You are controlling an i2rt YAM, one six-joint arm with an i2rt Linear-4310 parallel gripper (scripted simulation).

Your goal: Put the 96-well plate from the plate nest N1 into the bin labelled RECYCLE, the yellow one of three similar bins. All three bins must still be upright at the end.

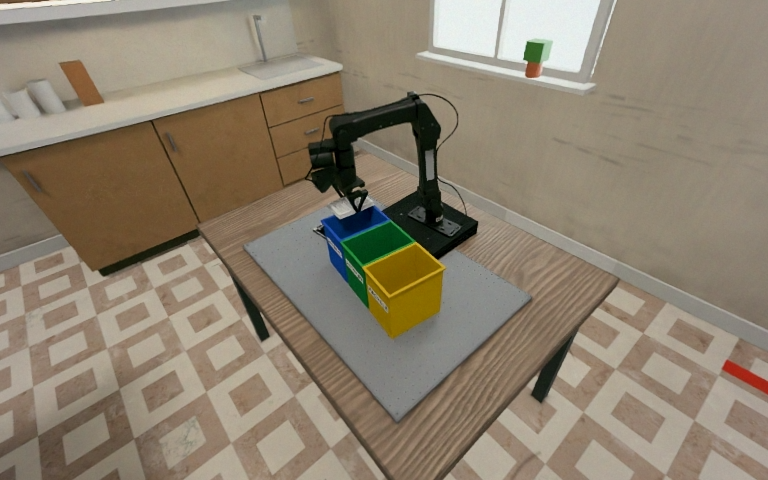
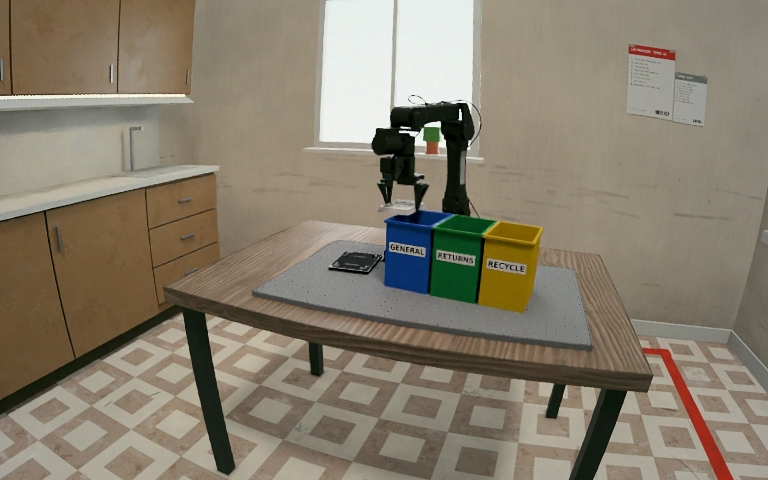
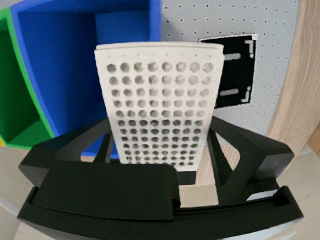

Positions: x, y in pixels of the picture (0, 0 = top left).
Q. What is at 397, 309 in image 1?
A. A yellow recycle bin.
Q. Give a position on a black plate nest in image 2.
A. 349, 258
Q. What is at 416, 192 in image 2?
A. My gripper.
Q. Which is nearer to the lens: the white 96-well plate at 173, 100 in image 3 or the blue general bin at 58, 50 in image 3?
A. The white 96-well plate.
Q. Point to a green returns bin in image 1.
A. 369, 246
